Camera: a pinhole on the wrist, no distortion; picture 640 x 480 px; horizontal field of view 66.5 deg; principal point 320.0 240.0 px. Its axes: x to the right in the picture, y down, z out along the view. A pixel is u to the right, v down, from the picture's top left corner.
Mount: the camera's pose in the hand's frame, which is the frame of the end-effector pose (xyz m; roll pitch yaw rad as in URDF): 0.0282 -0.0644 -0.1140 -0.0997 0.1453 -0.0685
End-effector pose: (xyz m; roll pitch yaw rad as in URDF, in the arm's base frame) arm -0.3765 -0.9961 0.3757 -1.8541 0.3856 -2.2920
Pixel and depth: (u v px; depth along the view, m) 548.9 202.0 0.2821
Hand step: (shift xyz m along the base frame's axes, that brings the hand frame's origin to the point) -0.0084 -0.2526 -0.0510
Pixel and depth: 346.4 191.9 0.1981
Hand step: 0.0211 -0.1226 0.0129
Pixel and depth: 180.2 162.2 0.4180
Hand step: 0.2704 -0.1959 0.0040
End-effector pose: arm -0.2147 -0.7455 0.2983 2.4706 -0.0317 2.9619
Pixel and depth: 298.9 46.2 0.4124
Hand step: -0.0660 0.0579 -0.3587
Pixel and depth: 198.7 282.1 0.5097
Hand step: 0.0576 0.2701 -0.2943
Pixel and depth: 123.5 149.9 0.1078
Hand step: -0.0119 -0.0546 -0.0448
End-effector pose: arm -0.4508 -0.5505 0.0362 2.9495 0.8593 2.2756
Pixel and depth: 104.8 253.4 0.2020
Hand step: 0.0505 -0.0834 -0.0447
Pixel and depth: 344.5 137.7 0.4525
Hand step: 0.0853 -0.1822 -0.3174
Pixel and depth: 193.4 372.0 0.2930
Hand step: 0.1407 -0.0438 -0.1094
